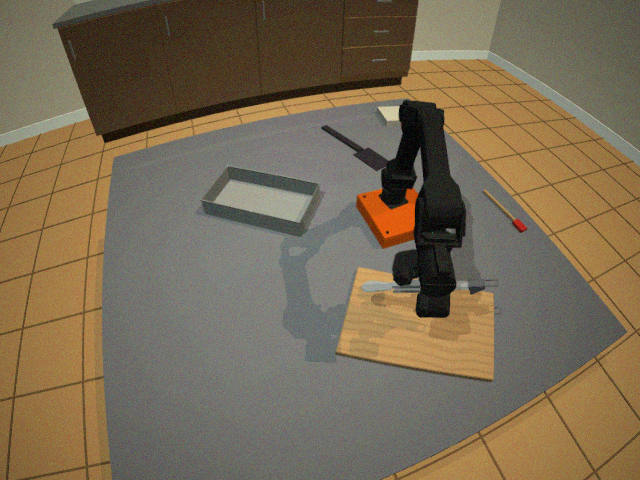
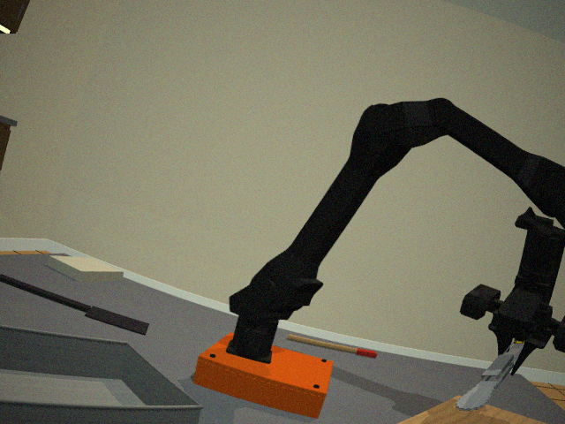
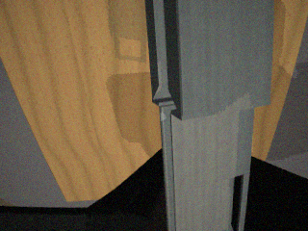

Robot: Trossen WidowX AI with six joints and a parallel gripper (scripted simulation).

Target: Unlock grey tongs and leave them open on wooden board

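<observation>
Right now my gripper tip is 4 cm below the yellow lock tab, 1 cm to the right of it and 1 cm past it. The rest, counted from my gripper tip: wooden board: 11 cm below, 1 cm ahead; then black spatula: 67 cm to the right, 23 cm behind, 11 cm below; then grey roasting tin: 54 cm to the right, 18 cm ahead, 9 cm below.
</observation>
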